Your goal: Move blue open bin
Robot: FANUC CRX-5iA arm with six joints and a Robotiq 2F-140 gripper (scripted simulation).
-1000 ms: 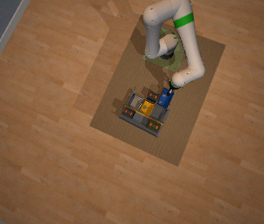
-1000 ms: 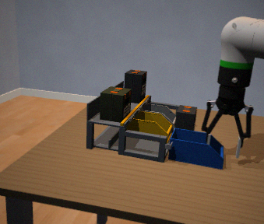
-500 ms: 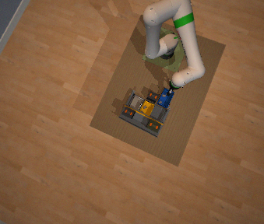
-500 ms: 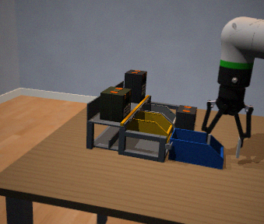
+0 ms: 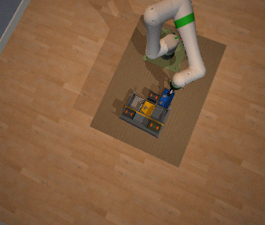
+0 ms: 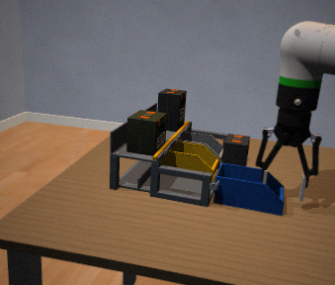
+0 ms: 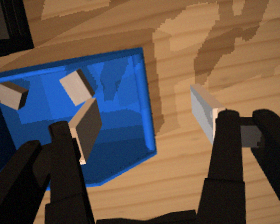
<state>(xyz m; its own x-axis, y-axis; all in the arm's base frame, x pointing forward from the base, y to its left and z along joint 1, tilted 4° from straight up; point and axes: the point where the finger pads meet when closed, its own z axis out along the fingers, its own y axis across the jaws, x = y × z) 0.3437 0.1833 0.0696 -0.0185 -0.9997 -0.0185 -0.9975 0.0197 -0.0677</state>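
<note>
Right now the blue bin is 8 cm ahead of my hand and 2 cm below it. Round my hand: grey bin (26 cm ahead, 23 cm to the right, 1 cm below); yellow bin (27 cm ahead, 12 cm to the right, 1 cm below).
</note>
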